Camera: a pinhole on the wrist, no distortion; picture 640 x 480 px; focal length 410.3 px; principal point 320.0 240.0 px. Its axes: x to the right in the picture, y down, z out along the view. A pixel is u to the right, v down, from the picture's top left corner.
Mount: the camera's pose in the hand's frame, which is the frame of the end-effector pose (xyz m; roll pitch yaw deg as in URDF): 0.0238 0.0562 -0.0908 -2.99 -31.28 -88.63
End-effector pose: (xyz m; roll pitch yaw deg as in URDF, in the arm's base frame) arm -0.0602 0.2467 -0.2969 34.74 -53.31 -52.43
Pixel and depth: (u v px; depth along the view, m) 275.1 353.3 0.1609
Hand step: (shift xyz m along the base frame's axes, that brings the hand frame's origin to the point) 0.0545 0.1046 0.1296
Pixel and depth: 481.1 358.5 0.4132
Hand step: -0.1824 0.0964 0.3427
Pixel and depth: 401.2 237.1 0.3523
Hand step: -0.1298 0.1808 0.2115
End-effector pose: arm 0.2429 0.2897 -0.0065 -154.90 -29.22 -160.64
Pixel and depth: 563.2 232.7 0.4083
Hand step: -0.1676 -0.1723 -0.3076
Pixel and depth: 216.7 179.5 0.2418
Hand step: -0.1368 0.1381 -0.1559
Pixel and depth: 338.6 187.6 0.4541
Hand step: -0.2090 0.0509 -0.3544
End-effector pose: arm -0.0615 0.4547 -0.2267 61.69 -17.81 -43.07
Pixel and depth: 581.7 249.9 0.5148
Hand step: -0.3171 -0.3005 0.2896
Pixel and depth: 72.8 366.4 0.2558
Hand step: 0.0858 0.0748 0.3220
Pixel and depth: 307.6 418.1 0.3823
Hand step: 0.0188 -0.1137 0.3843
